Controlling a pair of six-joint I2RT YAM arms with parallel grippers.
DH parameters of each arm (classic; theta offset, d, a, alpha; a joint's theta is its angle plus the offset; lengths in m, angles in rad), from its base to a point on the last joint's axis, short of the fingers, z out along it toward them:
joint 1: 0 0.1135 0.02 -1.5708
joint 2: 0 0 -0.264 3.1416
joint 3: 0.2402 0 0.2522 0
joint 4: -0.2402 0 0.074 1.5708
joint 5: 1.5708 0 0 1.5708
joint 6: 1.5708 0.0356 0 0
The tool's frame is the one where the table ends.
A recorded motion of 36 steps. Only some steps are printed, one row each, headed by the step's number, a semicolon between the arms.
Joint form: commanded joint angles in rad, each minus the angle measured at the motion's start. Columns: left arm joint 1, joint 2, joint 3, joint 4, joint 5, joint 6; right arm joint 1, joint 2, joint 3, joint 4, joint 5, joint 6.
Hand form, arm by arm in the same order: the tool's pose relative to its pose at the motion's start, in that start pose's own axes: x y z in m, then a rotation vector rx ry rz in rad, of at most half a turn. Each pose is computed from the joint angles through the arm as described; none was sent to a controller.
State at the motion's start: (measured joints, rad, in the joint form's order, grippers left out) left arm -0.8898 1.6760 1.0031 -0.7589 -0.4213 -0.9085; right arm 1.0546 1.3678 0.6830 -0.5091 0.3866 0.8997
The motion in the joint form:
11: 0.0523 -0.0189 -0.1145 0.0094 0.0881 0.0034; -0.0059 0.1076 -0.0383 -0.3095 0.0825 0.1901
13: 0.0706 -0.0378 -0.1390 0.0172 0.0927 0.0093; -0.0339 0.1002 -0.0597 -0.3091 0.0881 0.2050
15: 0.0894 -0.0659 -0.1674 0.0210 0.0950 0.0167; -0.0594 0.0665 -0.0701 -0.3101 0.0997 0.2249
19: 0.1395 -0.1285 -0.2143 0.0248 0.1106 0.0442; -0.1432 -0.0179 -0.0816 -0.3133 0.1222 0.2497
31: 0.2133 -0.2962 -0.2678 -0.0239 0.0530 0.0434; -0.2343 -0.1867 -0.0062 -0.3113 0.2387 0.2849
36: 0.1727 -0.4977 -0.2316 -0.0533 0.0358 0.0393; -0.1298 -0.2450 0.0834 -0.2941 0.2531 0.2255
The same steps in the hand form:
11: 0.0161 0.0243 0.0219 -0.0271 0.1266 -0.0133; 0.0320 -0.0354 0.0175 0.3937 0.1581 0.0036
13: 0.0167 0.0314 0.0237 -0.0286 0.1317 -0.0254; 0.0322 -0.0436 0.0201 0.4198 0.1600 0.0365
15: 0.0179 0.0401 0.0242 -0.0307 0.1342 -0.0368; 0.0285 -0.0493 0.0174 0.4212 0.1369 0.0860
19: 0.0171 0.0580 0.0234 -0.0223 0.1411 -0.0636; 0.0151 -0.0640 0.0102 0.4199 0.0823 0.2105
31: 0.0136 0.0919 0.0053 -0.0453 0.0663 -0.1533; -0.0246 -0.0724 -0.0240 0.3507 -0.1556 0.4140
36: 0.0073 0.1012 -0.0433 0.0963 -0.0865 -0.1984; -0.0370 -0.0481 -0.0567 0.1858 -0.2423 0.3454

